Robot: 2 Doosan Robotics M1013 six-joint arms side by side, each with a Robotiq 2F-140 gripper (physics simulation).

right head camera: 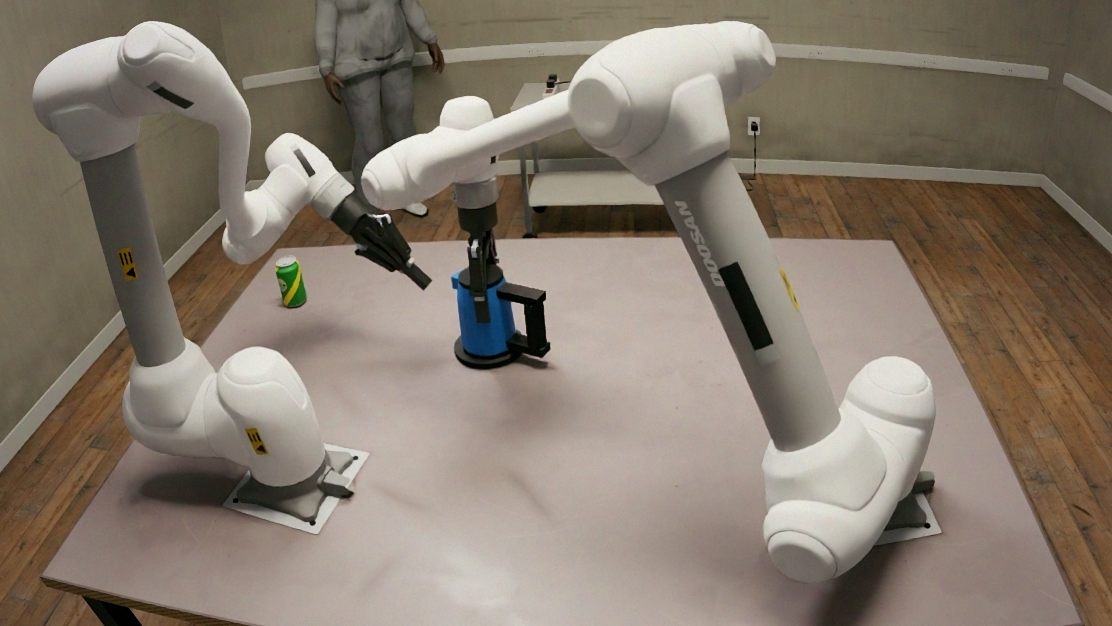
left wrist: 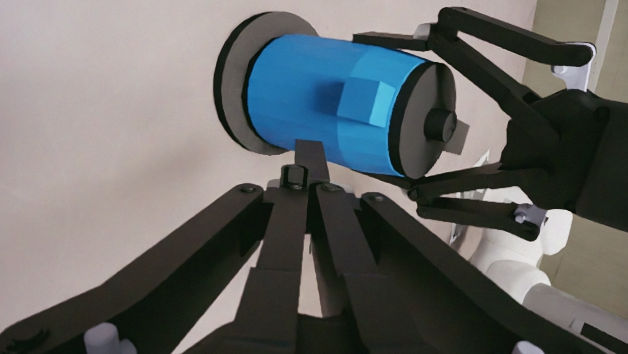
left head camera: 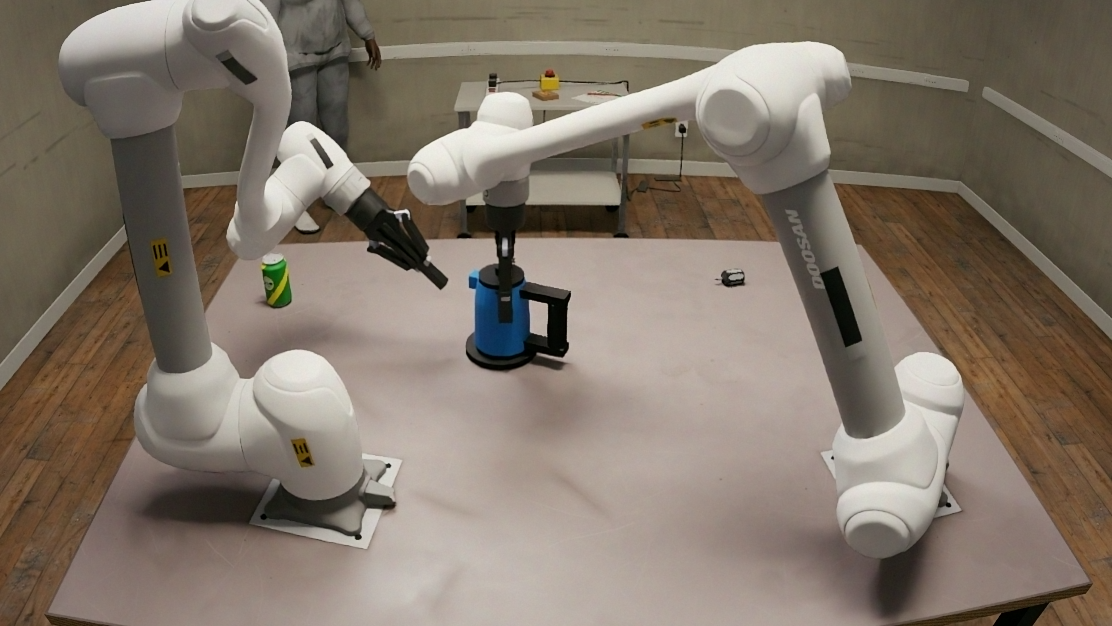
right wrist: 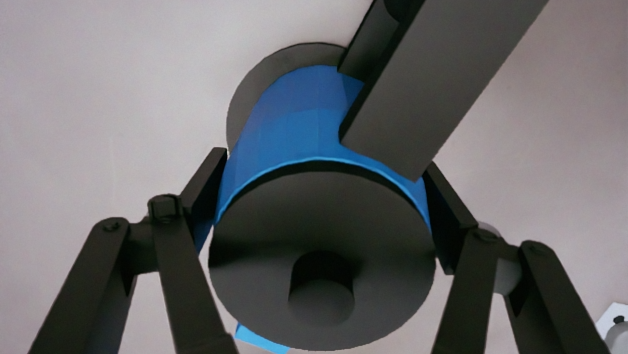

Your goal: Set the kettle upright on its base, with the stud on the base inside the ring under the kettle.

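The blue kettle (left head camera: pixel 490 330) (right head camera: pixel 480 334) (left wrist: pixel 300 95) (right wrist: pixel 300 125) stands upright over its round black base (left head camera: pixel 498 363) (right head camera: pixel 482 363) (left wrist: pixel 235 82) (right wrist: pixel 241 102), very close to it or resting on it; I cannot tell whether they touch. The stud and the ring are hidden under the kettle. The black handle (left head camera: pixel 557 322) (right head camera: pixel 535 322) points right in the head views. My right gripper (left head camera: pixel 504 293) (right head camera: pixel 481 299) (left wrist: pixel 360 103) (right wrist: pixel 322 175) points down, shut on the kettle's upper body. My left gripper (left head camera: pixel 438 276) (right head camera: pixel 420 277) (left wrist: pixel 306 161) is shut and empty, beside the kettle's spout side.
A green and yellow can (left head camera: pixel 277 281) (right head camera: pixel 291 282) stands at the back left of the table (left head camera: pixel 622 482) (right head camera: pixel 591 482). A small black and grey object (left head camera: pixel 732 276) lies at the back right. A white cart (left head camera: pixel 575 188) (right head camera: pixel 591 188) and a standing figure (left head camera: pixel 319 85) (right head camera: pixel 381 101) are beyond the table.
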